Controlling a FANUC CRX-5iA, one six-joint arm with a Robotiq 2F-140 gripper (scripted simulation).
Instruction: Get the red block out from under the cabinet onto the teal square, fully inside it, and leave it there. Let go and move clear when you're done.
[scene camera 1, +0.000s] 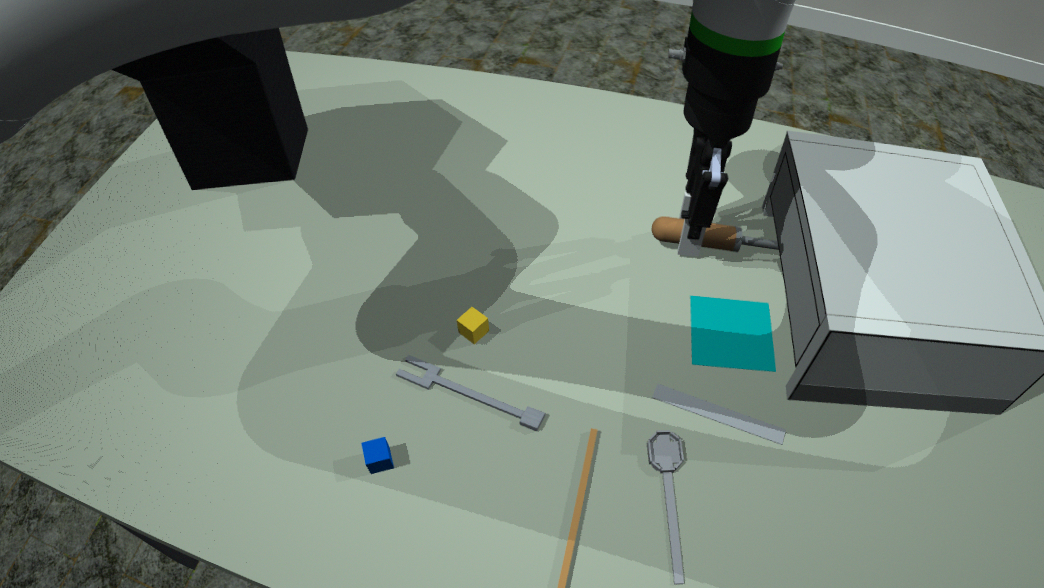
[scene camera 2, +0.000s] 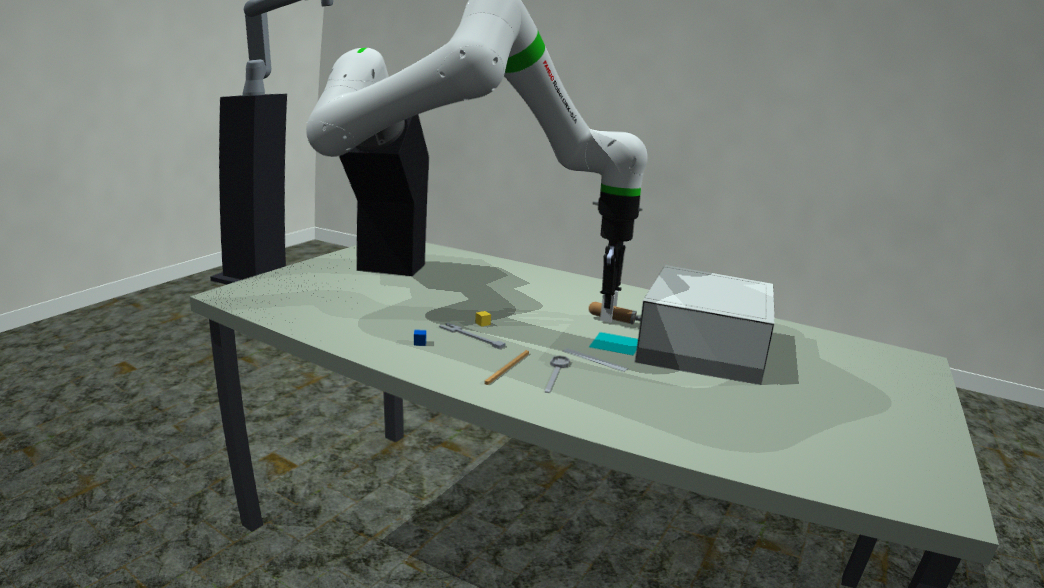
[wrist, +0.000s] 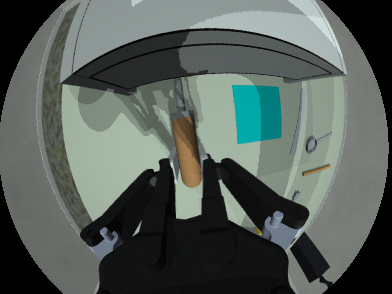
Note:
In view: the gripper (scene camera 1: 687, 241), a grey fork tool (scene camera 1: 531, 418), a yellow cube (scene camera 1: 473, 325), a blue cube (scene camera 1: 377, 454), a grey spoon-like tool (scene camera 1: 663, 452) and a teal square (scene camera 1: 728, 333).
The gripper also shows in scene camera 2 (scene camera 2: 607, 318) and in the wrist view (wrist: 188, 153). The teal square shows as well in scene camera 2 (scene camera 2: 604, 341) and in the wrist view (wrist: 258, 109).

